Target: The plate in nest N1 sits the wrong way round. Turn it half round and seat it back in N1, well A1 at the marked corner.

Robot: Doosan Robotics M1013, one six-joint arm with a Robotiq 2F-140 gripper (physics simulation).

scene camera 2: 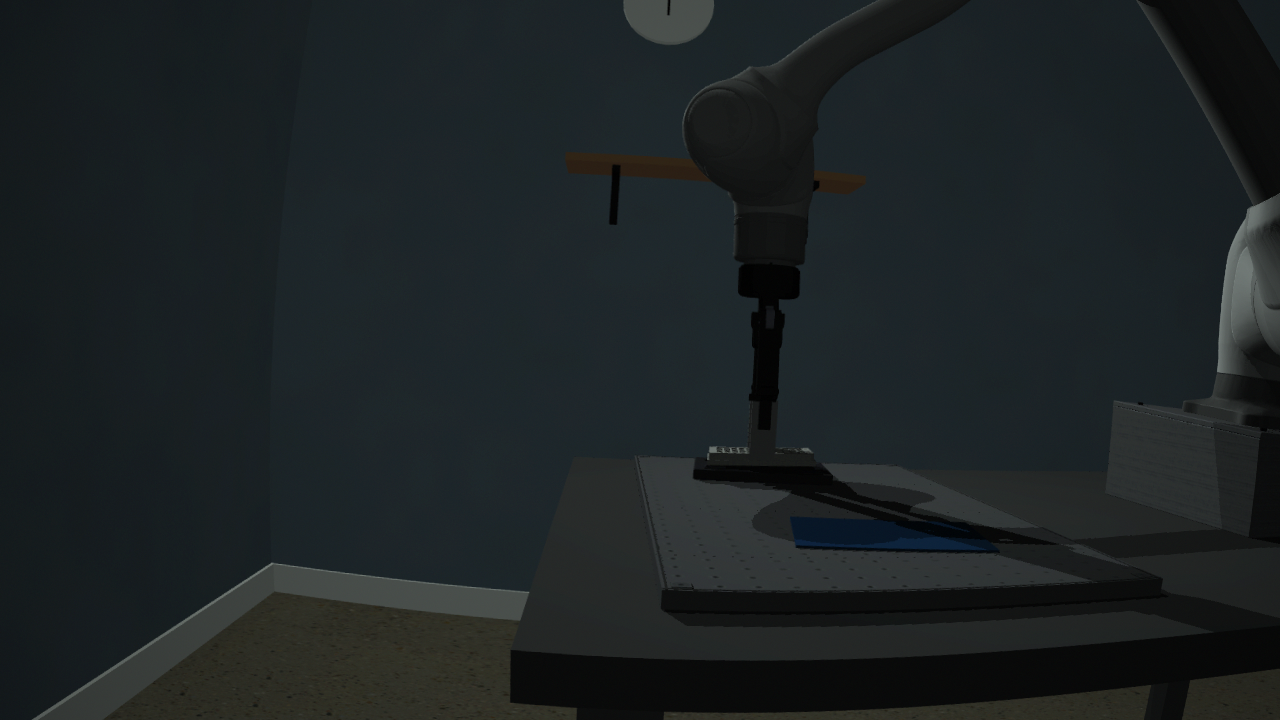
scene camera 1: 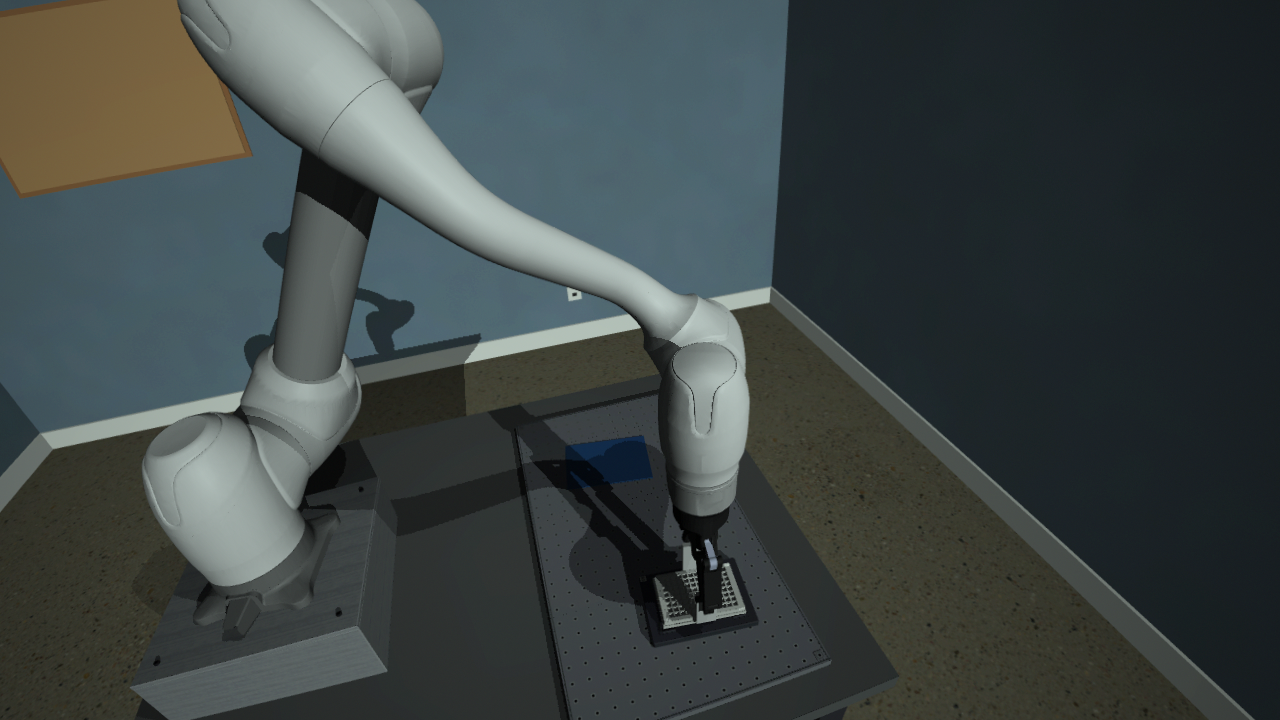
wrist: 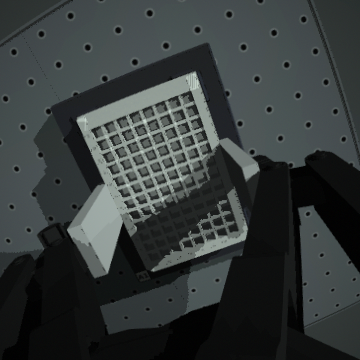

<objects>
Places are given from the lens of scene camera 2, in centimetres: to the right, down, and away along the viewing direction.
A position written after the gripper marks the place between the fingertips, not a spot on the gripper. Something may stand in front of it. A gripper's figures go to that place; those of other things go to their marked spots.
gripper [scene camera 2: 760, 456]: 14, 12, 110
dark nest N1 [scene camera 2: 764, 474]: 14, 13, 104
</objects>
